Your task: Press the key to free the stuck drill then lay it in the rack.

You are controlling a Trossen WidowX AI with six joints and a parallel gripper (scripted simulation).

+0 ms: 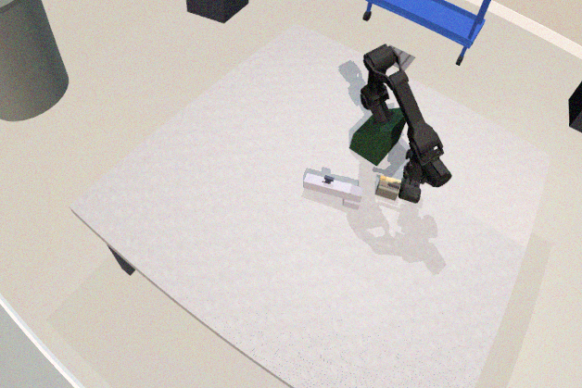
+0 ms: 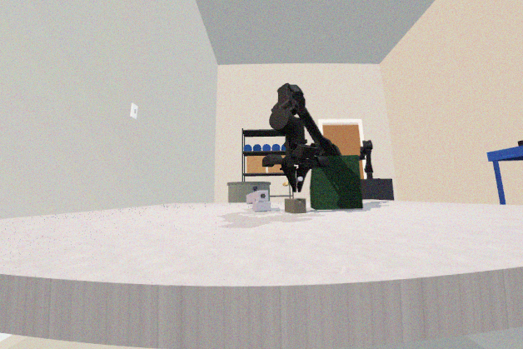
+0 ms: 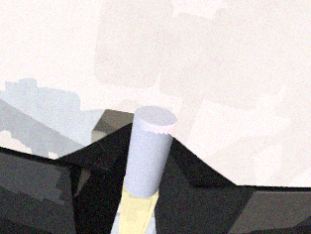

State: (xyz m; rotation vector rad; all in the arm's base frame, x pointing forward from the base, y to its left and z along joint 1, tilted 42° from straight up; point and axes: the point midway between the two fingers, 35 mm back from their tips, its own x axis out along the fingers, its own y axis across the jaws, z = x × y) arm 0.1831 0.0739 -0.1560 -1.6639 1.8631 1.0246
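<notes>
Now: the rack 10 mm behind my gripper tip, 50 mm to the right of it and 40 mm below it. Round my gripper tip: drill (10 mm ahead, 40 mm to the right, 30 mm above); then housing (90 mm ahead, 200 mm to the right, 20 mm below); then key (100 mm ahead, 230 mm to the right, 10 mm below).
</notes>
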